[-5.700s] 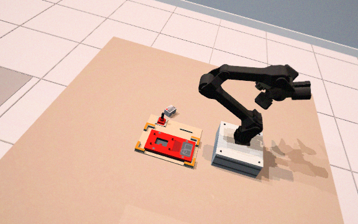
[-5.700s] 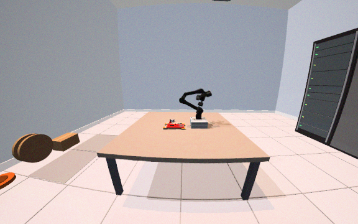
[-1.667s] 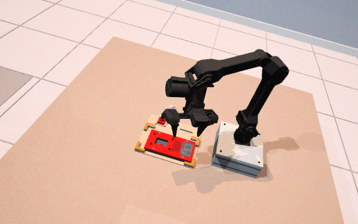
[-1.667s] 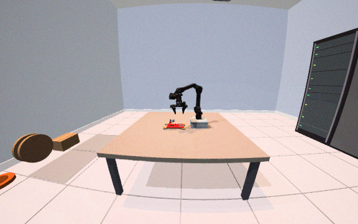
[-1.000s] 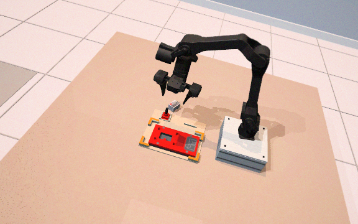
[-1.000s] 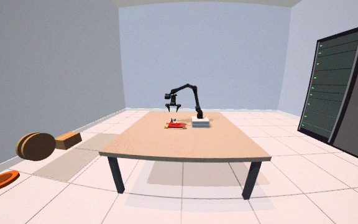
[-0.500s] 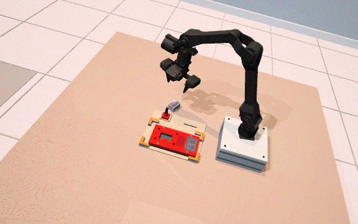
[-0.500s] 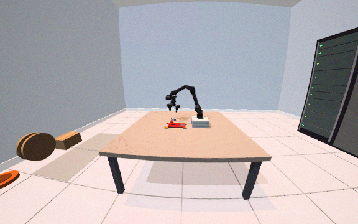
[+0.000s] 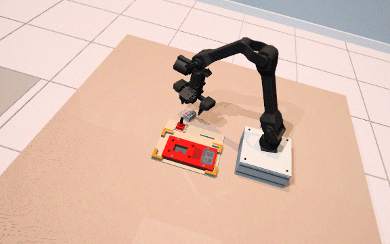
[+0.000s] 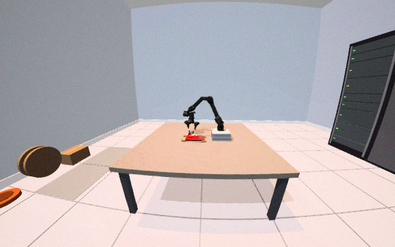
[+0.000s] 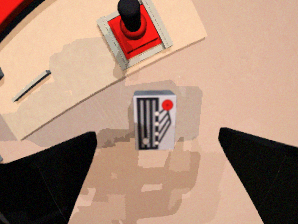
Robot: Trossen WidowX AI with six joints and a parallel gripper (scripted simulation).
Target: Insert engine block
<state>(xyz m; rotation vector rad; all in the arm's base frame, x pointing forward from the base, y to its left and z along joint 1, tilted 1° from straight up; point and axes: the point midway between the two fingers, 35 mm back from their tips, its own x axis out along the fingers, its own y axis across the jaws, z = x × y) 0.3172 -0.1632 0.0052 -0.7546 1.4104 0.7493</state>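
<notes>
The engine block is 1 cm behind my gripper tip and 4 cm below it.
</notes>
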